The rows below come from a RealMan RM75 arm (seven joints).
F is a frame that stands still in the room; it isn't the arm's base.
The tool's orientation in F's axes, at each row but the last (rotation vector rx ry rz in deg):
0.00 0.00 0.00
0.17 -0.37 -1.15
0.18 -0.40 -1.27
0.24 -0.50 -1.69
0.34 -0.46 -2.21
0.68 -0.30 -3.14
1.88 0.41 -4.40
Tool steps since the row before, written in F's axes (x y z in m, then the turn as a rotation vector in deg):
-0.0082 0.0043 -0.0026 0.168 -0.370 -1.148
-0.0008 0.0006 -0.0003 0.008 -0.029 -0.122
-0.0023 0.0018 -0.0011 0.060 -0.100 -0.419
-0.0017 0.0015 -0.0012 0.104 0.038 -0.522
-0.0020 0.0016 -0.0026 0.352 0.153 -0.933
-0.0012 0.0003 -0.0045 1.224 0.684 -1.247
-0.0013 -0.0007 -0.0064 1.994 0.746 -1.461
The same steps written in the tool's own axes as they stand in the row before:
-0.0082 0.0043 -0.0026 0.168 -0.370 -1.148
-0.0008 0.0006 -0.0003 0.008 -0.029 -0.122
-0.0023 0.0017 -0.0011 0.059 -0.100 -0.419
-0.0018 0.0014 -0.0012 0.098 0.039 -0.523
-0.0021 0.0015 -0.0026 0.338 0.161 -0.937
-0.0012 0.0002 -0.0045 1.179 0.735 -1.262
-0.0012 -0.0010 -0.0064 1.943 0.849 -1.473

